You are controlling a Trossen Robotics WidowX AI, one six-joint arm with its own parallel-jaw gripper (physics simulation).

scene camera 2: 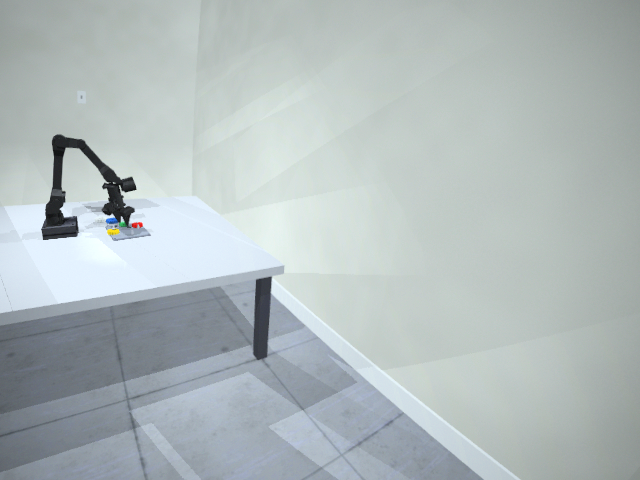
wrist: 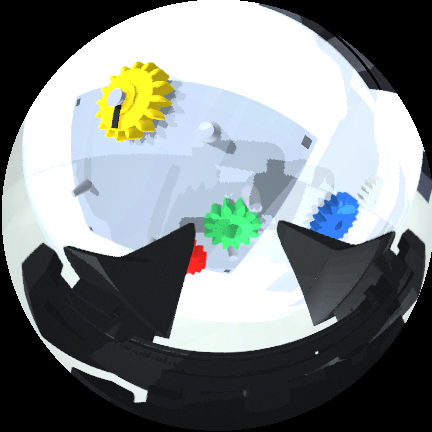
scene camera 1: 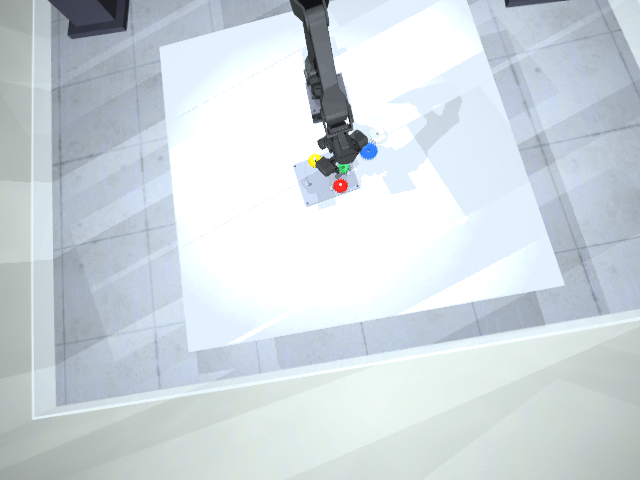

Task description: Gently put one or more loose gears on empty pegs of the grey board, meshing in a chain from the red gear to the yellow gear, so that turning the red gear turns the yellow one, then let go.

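Frame: origin at the arm's base, x ahead, y left, z up, level; millimetres.
Seen in the pictures: gripper, fingertip midpoint: (scene camera 2: 123, 223) (wrist: 236, 227) (scene camera 1: 344, 167); arm's base, link origin: (scene camera 2: 55, 223) (scene camera 1: 319, 90).
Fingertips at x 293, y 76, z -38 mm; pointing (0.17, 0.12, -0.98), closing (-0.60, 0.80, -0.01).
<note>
Pixels of each thing's top centre, then the offset from my fingertips to it. Level surfaces: height alone.
- grey board, top centre: (wrist: 130, 204) (scene camera 1: 324, 172) (scene camera 2: 125, 225) 17 mm ahead, 73 mm right, 12 mm up
- red gear, top centre: (wrist: 178, 264) (scene camera 1: 340, 184) (scene camera 2: 137, 223) 67 mm ahead, 19 mm right, 7 mm up
- yellow gear, top centre: (wrist: 119, 97) (scene camera 1: 314, 159) (scene camera 2: 113, 229) 39 mm back, 108 mm right, 8 mm up
- small green gear, top centre: (wrist: 232, 231) (scene camera 1: 343, 167) 1 mm ahead, 4 mm right, 7 mm up
- blue gear, top centre: (wrist: 338, 225) (scene camera 1: 368, 150) (scene camera 2: 112, 219) 62 mm back, 93 mm left, 1 mm down
- white gear, top centre: (wrist: 374, 203) (scene camera 1: 377, 133) 123 mm back, 130 mm left, 1 mm down
- third peg, top centre: (wrist: 255, 207) 24 mm back, 7 mm right, 11 mm up
- white table, surface height: 18 mm down
The grey board (scene camera 1: 317, 195) (scene camera 2: 135, 235) (wrist: 120, 210) carries the red gear (scene camera 1: 340, 186) (scene camera 2: 136, 224) (wrist: 198, 260) and the yellow gear (scene camera 1: 313, 160) (scene camera 2: 113, 231) (wrist: 142, 100). My gripper (scene camera 1: 345, 169) (scene camera 2: 124, 224) (wrist: 236, 227) is open, its fingertips on either side of the small green gear (scene camera 1: 343, 167) (wrist: 232, 225), low over the board. No peg tip shows in the green gear's hole. The blue gear (scene camera 1: 369, 151) (scene camera 2: 112, 220) (wrist: 336, 216) and white gear (scene camera 1: 378, 134) (wrist: 369, 192) lie off the board. In the wrist view, the left finger hides part of the red gear.
Bare pegs show in the wrist view: one peg (wrist: 208, 131) near the board's far edge, another peg (wrist: 82, 187) at the left, and a third peg (wrist: 251, 196) close beside the green gear. The arm's base (scene camera 2: 59, 228) stands behind the gears on the white table (scene camera 1: 268, 268).
</note>
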